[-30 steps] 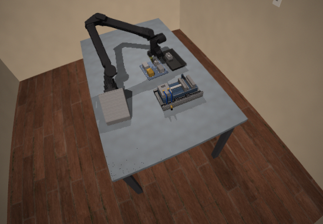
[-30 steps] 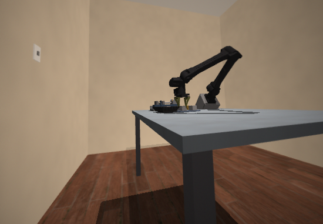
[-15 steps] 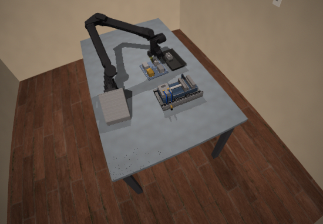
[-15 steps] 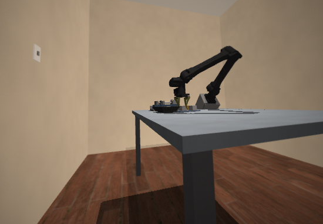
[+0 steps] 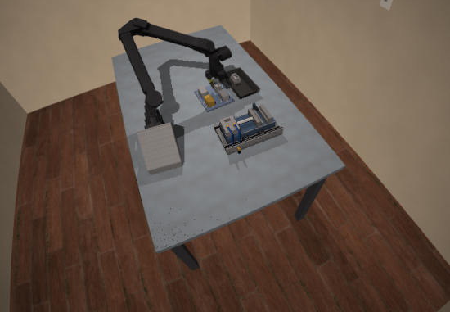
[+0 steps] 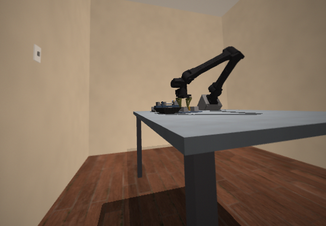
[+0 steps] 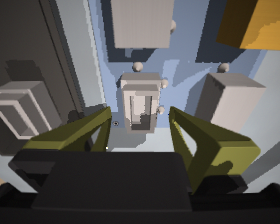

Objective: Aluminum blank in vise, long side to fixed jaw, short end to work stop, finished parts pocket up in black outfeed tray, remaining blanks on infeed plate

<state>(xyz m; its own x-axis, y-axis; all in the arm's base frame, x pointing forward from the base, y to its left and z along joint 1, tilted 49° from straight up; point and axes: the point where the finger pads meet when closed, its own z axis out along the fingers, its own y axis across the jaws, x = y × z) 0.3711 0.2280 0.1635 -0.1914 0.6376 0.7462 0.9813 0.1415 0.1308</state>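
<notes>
My hand is 7 cm past the yellow brass blank, 11 cm to the left of it and 2 cm above it. From my hand the other things lie so: blue vise base 7 cm ahead, 35 cm to the right.
</notes>
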